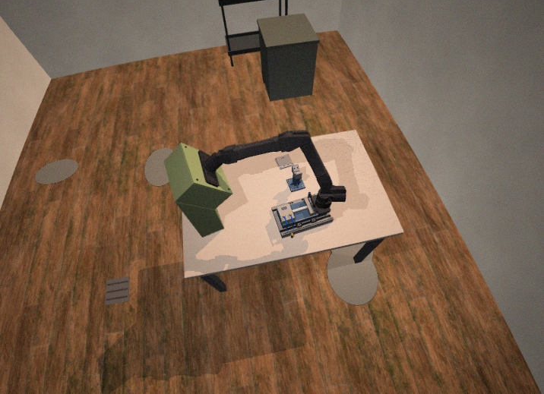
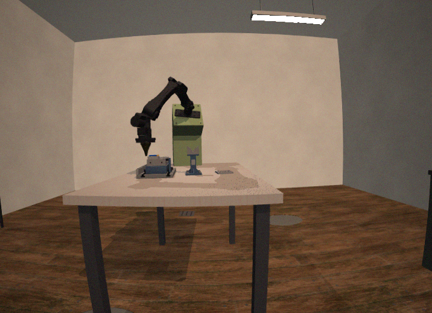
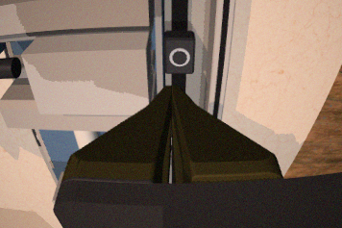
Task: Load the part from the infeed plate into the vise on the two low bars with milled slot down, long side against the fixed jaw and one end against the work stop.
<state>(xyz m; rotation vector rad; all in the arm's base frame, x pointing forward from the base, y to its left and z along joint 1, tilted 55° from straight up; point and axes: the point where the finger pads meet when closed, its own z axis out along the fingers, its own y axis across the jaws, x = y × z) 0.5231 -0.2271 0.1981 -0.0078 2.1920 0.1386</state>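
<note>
The part is 4 cm to the left of my hand and 3 cm below it. Also, from my hand: moving jaw 3 cm behind, 6 cm to the left, 4 cm below; then dark work stop rod 1 cm behind, 11 cm to the left, 3 cm below; then grey jaw 3 cm ahead, 6 cm to the left, 4 cm below.
</note>
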